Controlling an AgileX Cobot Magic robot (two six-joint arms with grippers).
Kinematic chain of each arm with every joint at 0, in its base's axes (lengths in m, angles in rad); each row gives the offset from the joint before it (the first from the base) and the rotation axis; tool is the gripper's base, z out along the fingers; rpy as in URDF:
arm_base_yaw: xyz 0 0 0.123 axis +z
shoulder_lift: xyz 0 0 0 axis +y
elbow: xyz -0.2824 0 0.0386 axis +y
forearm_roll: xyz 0.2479 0 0.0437 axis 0.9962 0 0.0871
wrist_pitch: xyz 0 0 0 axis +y
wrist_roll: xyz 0.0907 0 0.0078 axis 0.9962 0 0.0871
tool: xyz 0 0 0 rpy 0 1.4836 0
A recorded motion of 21 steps. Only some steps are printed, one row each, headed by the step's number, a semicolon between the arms.
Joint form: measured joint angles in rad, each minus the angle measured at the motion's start. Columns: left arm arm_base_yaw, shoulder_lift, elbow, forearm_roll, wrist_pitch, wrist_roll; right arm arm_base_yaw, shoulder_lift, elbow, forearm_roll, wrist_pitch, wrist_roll.
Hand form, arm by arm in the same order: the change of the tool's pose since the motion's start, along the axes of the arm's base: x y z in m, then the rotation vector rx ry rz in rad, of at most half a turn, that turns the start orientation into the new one. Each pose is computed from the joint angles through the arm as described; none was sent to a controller.
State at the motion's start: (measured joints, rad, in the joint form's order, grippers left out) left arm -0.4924 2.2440 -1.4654 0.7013 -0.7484 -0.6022; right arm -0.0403 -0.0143 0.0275 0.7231 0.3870 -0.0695
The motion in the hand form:
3: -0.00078 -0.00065 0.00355 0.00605 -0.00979 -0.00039; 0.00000 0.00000 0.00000 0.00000 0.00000 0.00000
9: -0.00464 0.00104 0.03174 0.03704 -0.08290 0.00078; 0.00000 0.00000 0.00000 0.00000 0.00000 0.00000
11: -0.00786 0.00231 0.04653 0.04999 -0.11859 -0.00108; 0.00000 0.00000 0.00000 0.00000 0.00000 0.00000
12: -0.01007 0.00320 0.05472 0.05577 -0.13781 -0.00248; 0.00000 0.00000 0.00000 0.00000 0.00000 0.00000
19: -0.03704 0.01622 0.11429 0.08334 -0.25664 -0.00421; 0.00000 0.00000 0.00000 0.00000 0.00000 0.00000
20: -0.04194 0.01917 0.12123 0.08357 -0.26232 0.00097; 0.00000 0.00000 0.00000 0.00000 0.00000 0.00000
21: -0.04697 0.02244 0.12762 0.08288 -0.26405 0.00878; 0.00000 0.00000 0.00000 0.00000 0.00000 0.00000
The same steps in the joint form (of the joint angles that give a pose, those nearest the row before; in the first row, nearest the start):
3: -0.0023 -0.0082 -0.0004 0.0020 0.0072 0.0061; 0.0000 0.0000 0.0000 0.0000 0.0000 0.0000
9: -0.0042 -0.0727 -0.0007 0.0267 0.0449 0.0365; 0.0000 0.0000 0.0000 0.0000 0.0000 0.0000
11: -0.0051 -0.1079 0.0014 0.0436 0.0610 0.0459; 0.0000 0.0000 0.0000 0.0000 0.0000 0.0000
12: -0.0056 -0.1281 0.0040 0.0530 0.0683 0.0500; 0.0000 0.0000 0.0000 0.0000 0.0000 0.0000
19: -0.0090 -0.3058 0.0639 0.1117 0.1152 0.0652; 0.0000 0.0000 0.0000 0.0000 0.0000 0.0000
20: -0.0094 -0.3335 0.0794 0.1129 0.1242 0.0636; 0.0000 0.0000 0.0000 0.0000 0.0000 0.0000
21: -0.0099 -0.3617 0.0967 0.1107 0.1350 0.0617; 0.0000 0.0000 0.0000 0.0000 0.0000 0.0000

